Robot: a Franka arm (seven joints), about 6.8 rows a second.
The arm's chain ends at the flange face. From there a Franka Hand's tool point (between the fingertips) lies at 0.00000 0.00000 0.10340 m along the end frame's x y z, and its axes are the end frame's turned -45 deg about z.
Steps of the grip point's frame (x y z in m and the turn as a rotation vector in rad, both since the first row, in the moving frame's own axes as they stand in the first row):
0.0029, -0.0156, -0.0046, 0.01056, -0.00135, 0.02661
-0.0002, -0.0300, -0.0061, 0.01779, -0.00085, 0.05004
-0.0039, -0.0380, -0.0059, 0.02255, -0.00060, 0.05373
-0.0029, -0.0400, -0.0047, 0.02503, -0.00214, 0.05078
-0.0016, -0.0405, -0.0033, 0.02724, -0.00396, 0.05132
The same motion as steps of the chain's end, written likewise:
-0.0081, -0.0124, -0.0046, 0.00651, -0.00842, 0.02661
-0.0200, -0.0198, -0.0061, 0.01198, -0.01318, 0.05004
-0.0280, -0.0225, -0.0059, 0.01552, -0.01637, 0.05373
-0.0284, -0.0245, -0.0047, 0.01619, -0.01921, 0.05078
-0.0275, -0.0257, -0.0033, 0.01646, -0.02206, 0.05132

